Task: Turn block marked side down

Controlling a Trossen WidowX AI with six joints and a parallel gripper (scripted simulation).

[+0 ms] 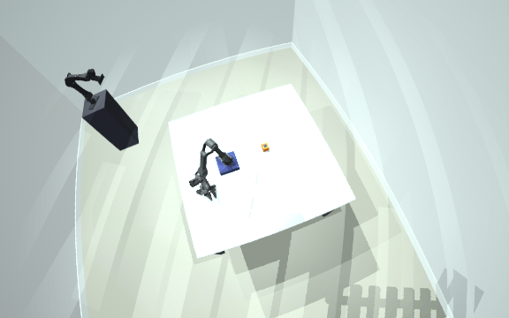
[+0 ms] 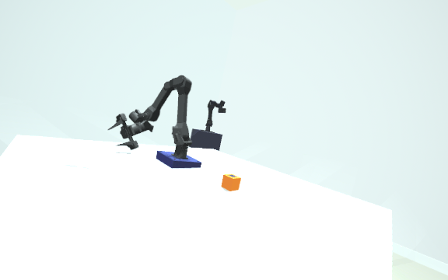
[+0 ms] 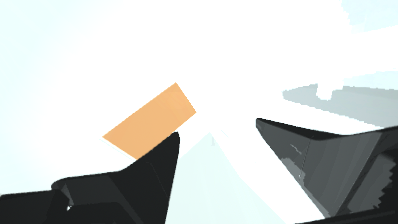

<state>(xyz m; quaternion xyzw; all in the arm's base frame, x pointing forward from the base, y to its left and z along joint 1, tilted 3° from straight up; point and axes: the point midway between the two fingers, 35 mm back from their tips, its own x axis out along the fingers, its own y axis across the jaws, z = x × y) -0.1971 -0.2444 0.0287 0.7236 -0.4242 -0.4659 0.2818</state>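
My gripper tip is now 52 cm short of the orange block, 30 cm to the right of it and 3 cm above it.
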